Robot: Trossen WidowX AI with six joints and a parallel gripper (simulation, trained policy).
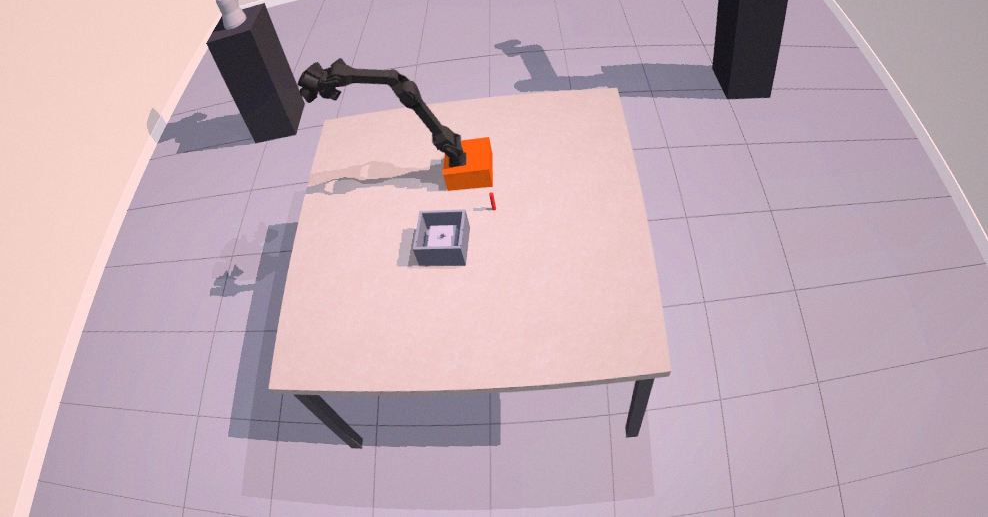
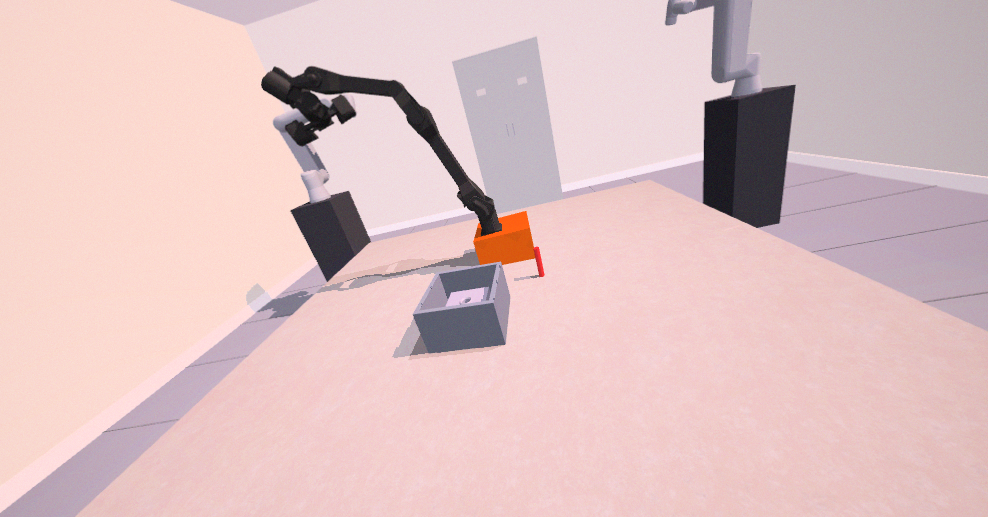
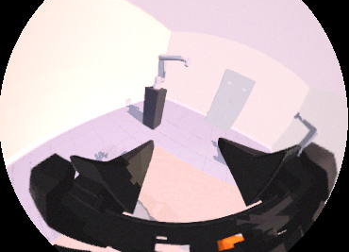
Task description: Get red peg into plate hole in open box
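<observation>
Now: gripper tip 54 cm to the right of the red peg, 45 cm above it and 32 cm short of it. Also, from my gripper tip: pale plate: 46 cm ahead, 44 cm below, 37 cm to the left; then grey box: 46 cm below, 46 cm ahead, 37 cm to the left.
</observation>
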